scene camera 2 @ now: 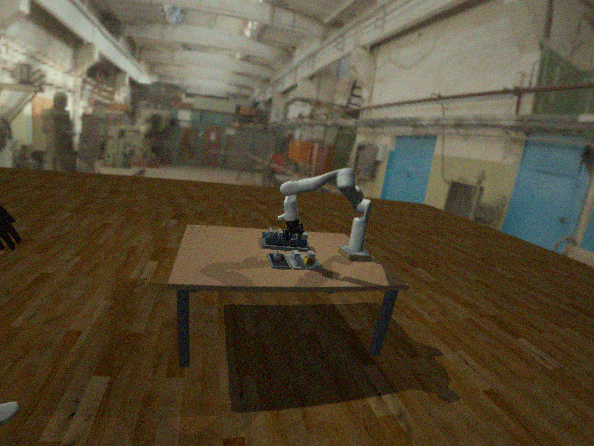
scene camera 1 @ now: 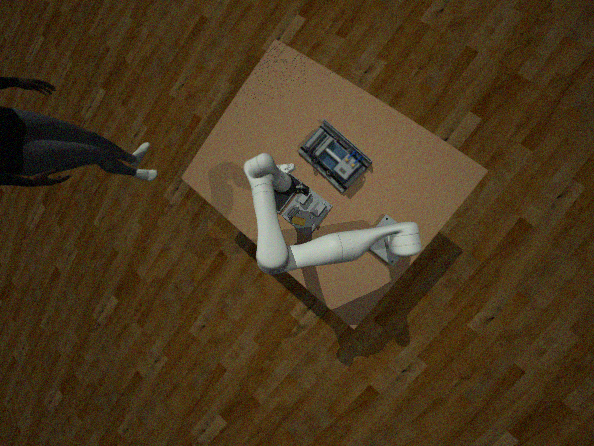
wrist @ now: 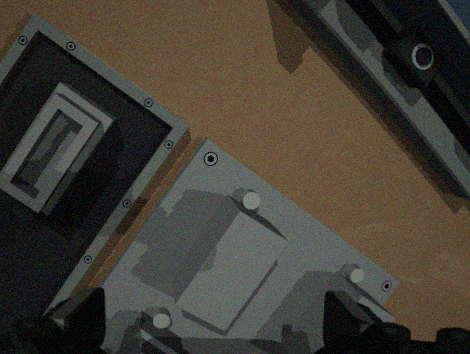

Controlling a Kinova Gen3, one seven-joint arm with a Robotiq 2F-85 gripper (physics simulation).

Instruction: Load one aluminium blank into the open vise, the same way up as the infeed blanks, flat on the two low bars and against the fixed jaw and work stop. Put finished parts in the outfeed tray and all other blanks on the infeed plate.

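Frame: origin at the arm's base, x back, y right, z up, level; metres.
Seen in the pictures: gripper, between the fingertips: [scene camera 2: 294, 243] [scene camera 1: 297, 194] [wrist: 214, 315]; arm's base, origin of its link: [scene camera 2: 355, 248].
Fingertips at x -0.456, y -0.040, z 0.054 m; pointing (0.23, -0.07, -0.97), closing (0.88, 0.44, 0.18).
Offsets run from my fingertips to a thing's top centre. "spot": to the spot under its first point. Level surfaces: height alone.
My gripper [scene camera 1: 302, 190] [scene camera 2: 296, 232] [wrist: 214, 315] is open and empty, above the light grey infeed plate @(dx +0.050, dy -0.051, dz -0.086 m) [wrist: 310, 235] [scene camera 1: 324, 214]. An aluminium blank @(dx +0.018, dy +0.002, dz -0.051 m) [wrist: 237, 270], a plain pale block, lies on the plate between round posts and shows between my fingers in the wrist view. Part of another blank @(dx +0.108, dy -0.014, dz -0.051 m) [wrist: 376, 308] shows beside the right finger, which hides the rest. The dark outfeed tray [wrist: 115, 78] [scene camera 1: 282, 200] holds a grey part with a rectangular pocket @(dx -0.089, dy +0.018, dz -0.053 m) [wrist: 82, 150]. The vise fixture @(dx +0.043, dy +0.233, dz +0.005 m) [scene camera 1: 322, 172] [scene camera 2: 285, 241] is across a gap; its jaws, bars and stop cannot be made out.
In the wrist view the fixture's near side, with a black rail @(spot: dx +0.105, dy +0.144, dz -0.074 m) [wrist: 447, 107], is at the upper right. A yellow object @(dx +0.048, dy -0.108, dz -0.032 m) [scene camera 1: 298, 220] [scene camera 2: 309, 260] is at the infeed plate's far end from the tray. The arm's base plate [scene camera 1: 384, 252] [scene camera 2: 355, 255] is bolted to the table @(dz -0.095 m) [scene camera 1: 400, 140] [scene camera 2: 215, 250].
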